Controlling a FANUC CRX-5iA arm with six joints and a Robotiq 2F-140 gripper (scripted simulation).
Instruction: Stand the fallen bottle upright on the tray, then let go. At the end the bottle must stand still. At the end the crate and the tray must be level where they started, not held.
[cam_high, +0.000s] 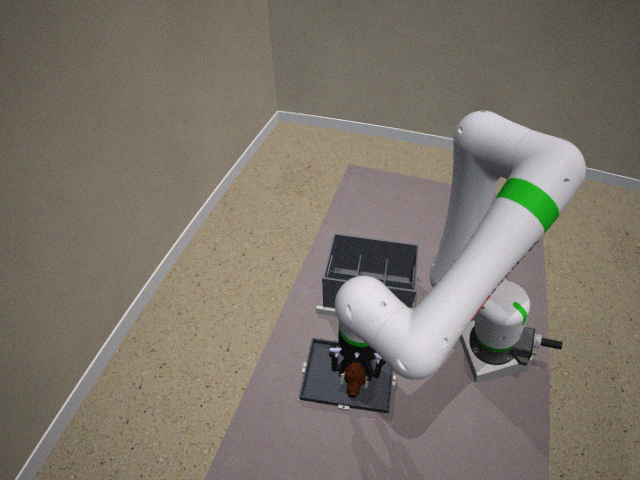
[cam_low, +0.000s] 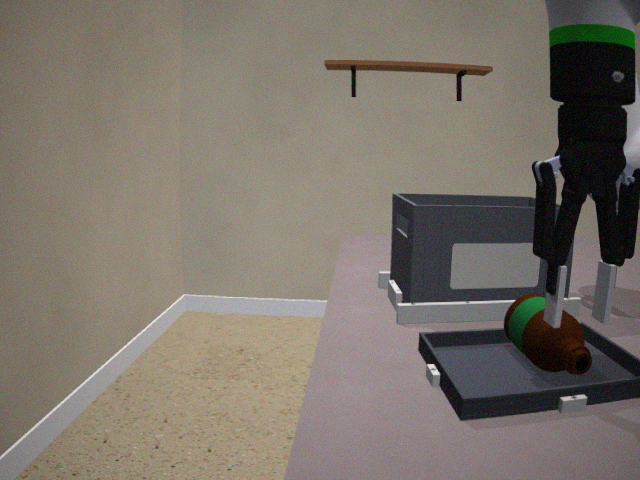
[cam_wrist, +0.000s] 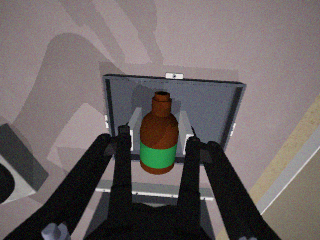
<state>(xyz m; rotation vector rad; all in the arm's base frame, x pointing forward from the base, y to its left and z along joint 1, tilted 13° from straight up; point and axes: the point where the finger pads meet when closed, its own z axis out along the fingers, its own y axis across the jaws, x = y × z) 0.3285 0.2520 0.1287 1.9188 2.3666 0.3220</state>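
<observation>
My gripper is now 10 mm short of the bottle, 50 mm to the left of it and 70 mm above it. The rest, counted from my hand: tray (30 mm ahead, 40 mm to the right, 100 mm below); crate (80 mm ahead, 340 mm to the right, 30 mm below).
</observation>
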